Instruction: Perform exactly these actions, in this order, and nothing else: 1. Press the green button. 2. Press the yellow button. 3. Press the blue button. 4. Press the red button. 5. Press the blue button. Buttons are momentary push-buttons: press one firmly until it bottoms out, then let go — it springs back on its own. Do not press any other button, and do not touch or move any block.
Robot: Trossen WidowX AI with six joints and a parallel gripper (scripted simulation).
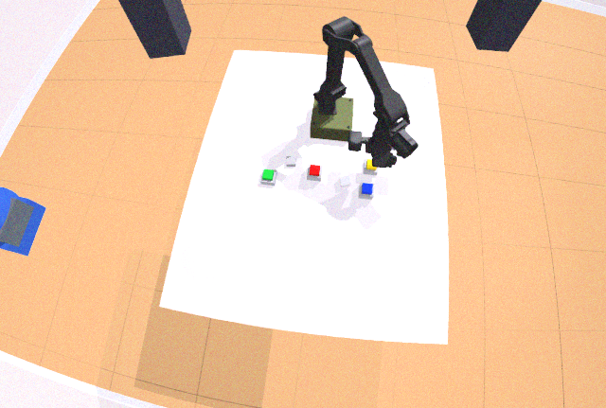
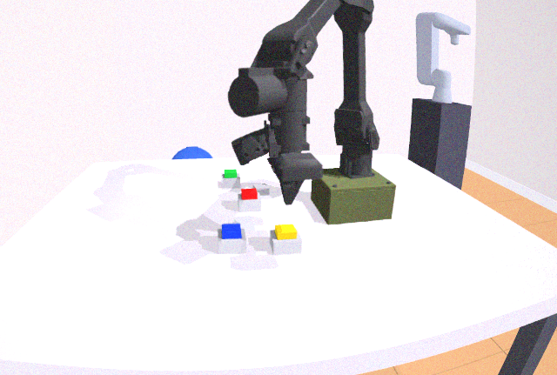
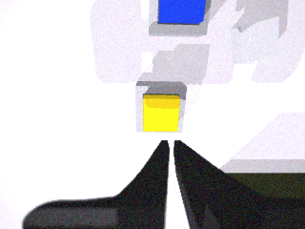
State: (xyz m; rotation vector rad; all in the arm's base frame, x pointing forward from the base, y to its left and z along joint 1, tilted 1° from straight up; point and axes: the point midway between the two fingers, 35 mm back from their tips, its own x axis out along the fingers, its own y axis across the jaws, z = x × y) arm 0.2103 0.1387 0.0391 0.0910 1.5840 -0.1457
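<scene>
Right now my gripper tip is 50 mm above the yellow button. The rest, counted from my gripper tip: blue button (90 mm ahead, 20 mm to the right, 50 mm below); red button (20 mm ahead, 190 mm to the right, 50 mm below); small white block (50 mm ahead, 90 mm to the right, 70 mm below).
</scene>
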